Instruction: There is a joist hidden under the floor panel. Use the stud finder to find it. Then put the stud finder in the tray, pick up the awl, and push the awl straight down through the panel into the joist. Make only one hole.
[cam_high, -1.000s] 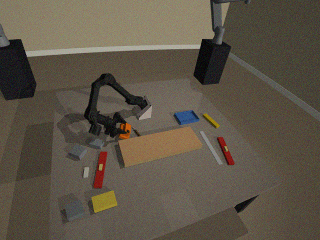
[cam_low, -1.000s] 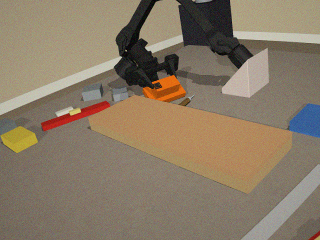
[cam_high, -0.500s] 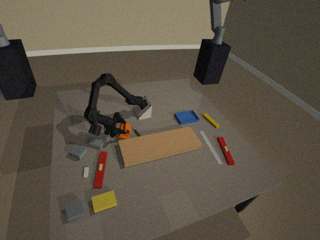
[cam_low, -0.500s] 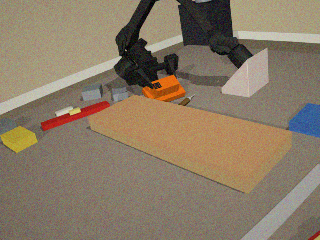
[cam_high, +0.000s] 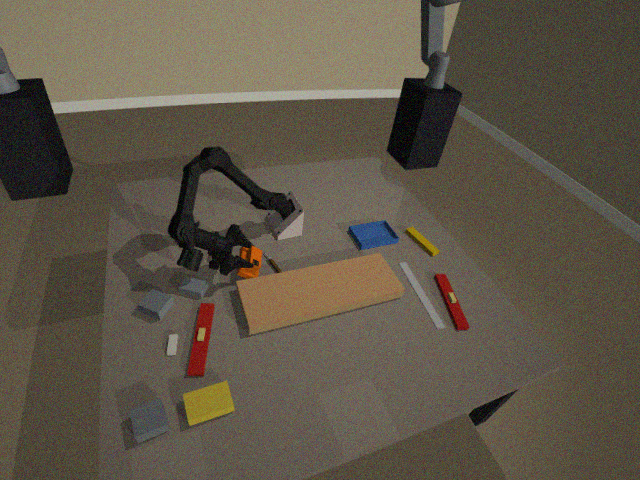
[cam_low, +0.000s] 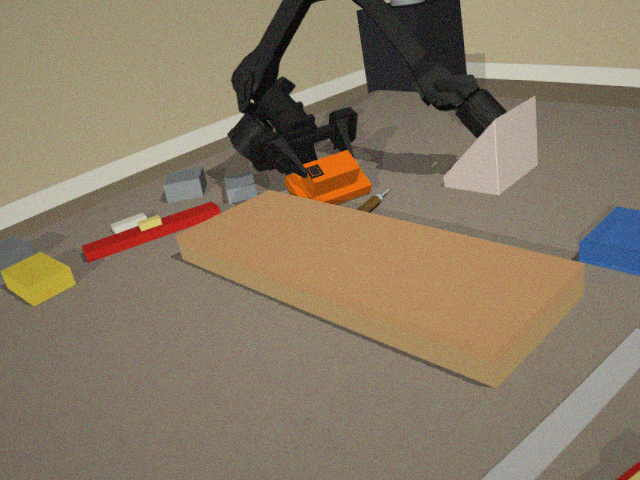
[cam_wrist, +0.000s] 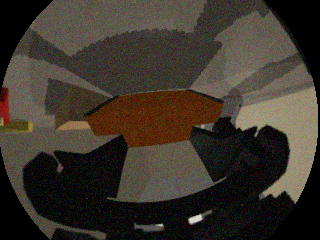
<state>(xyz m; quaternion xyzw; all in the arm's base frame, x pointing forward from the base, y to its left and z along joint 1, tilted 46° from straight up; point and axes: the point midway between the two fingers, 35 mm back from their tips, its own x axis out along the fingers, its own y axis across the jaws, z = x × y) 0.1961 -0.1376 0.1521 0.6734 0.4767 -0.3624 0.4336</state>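
Now: gripper tip 1 cm short of the orange stud finder and 1 cm above it. Round my gripper tip: small white piece: 29 cm to the right, 23 cm ahead, 6 cm below; awl: 6 cm to the left, 5 cm below, 2 cm behind; yellow block: 42 cm ahead, 21 cm to the right, 5 cm below.
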